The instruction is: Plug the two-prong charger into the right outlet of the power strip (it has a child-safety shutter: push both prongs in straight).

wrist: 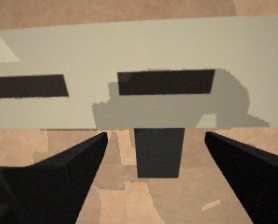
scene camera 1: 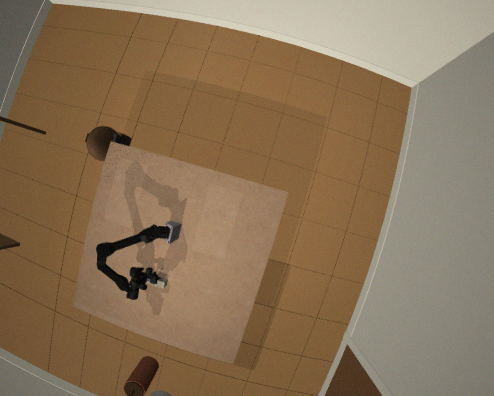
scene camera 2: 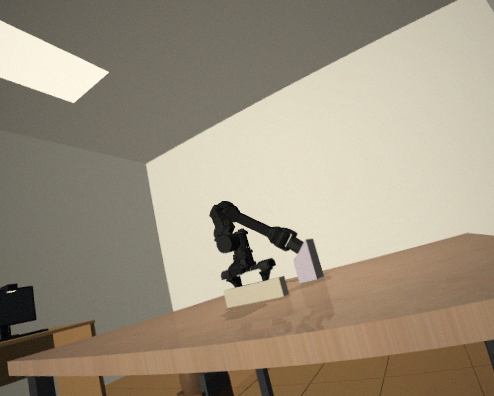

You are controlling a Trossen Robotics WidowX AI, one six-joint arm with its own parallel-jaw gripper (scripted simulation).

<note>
My gripper is open, holding nothing. I also see a dark charger.
My gripper shows as well in the wrist view.
</note>
